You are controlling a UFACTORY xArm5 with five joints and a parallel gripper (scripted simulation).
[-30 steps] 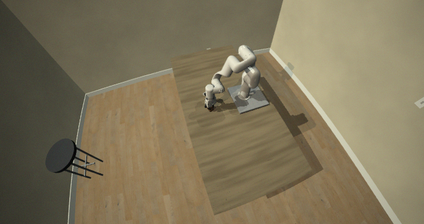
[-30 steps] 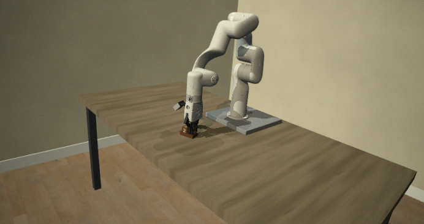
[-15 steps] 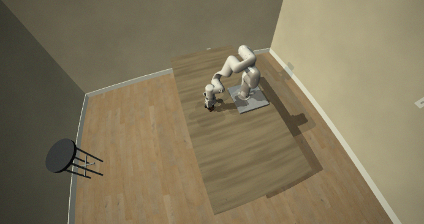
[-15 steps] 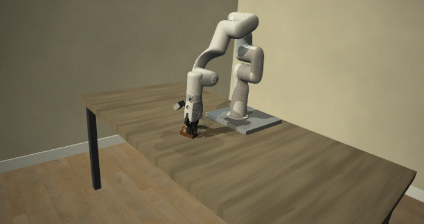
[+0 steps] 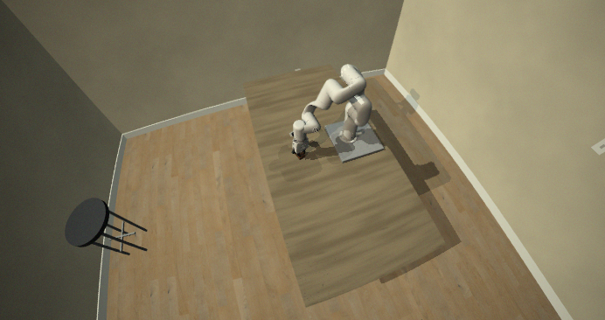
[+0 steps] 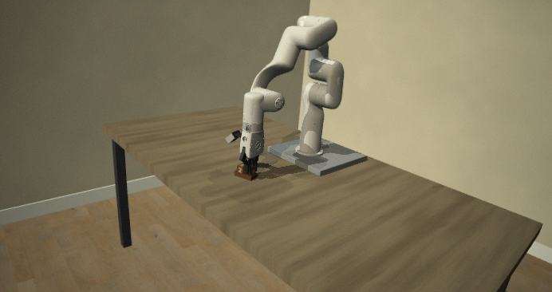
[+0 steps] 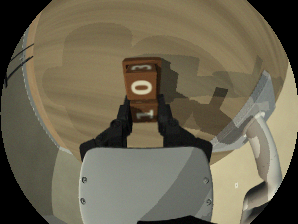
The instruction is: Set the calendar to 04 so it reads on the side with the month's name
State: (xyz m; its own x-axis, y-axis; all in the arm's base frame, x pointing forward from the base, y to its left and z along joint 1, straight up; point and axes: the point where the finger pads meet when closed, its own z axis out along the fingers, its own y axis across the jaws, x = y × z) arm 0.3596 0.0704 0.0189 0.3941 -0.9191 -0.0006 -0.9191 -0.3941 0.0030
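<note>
Right now the brown tray is 30 mm below my hand, 20 mm to the right of it and 10 mm ahead of it.
</note>
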